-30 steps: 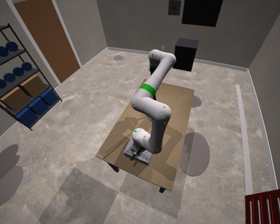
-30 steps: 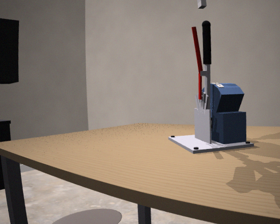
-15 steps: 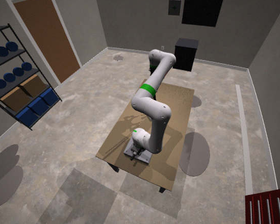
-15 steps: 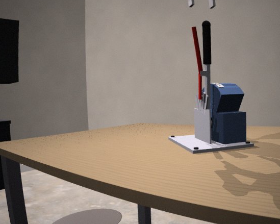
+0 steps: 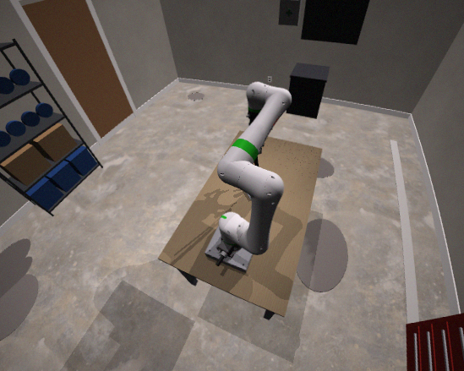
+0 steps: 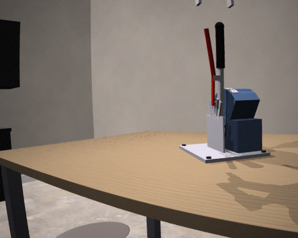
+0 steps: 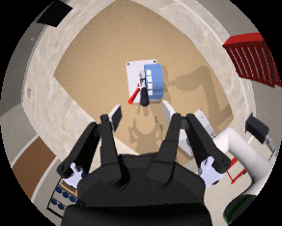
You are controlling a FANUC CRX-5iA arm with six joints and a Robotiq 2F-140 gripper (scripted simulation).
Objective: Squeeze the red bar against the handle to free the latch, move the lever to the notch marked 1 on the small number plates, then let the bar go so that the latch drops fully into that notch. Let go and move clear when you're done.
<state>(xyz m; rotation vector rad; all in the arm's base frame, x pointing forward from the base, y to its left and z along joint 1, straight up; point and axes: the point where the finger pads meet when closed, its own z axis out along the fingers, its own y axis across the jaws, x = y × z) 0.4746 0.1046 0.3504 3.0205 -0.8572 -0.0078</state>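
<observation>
My hand is 2 cm short of the red bar and 22 cm above it.
</observation>
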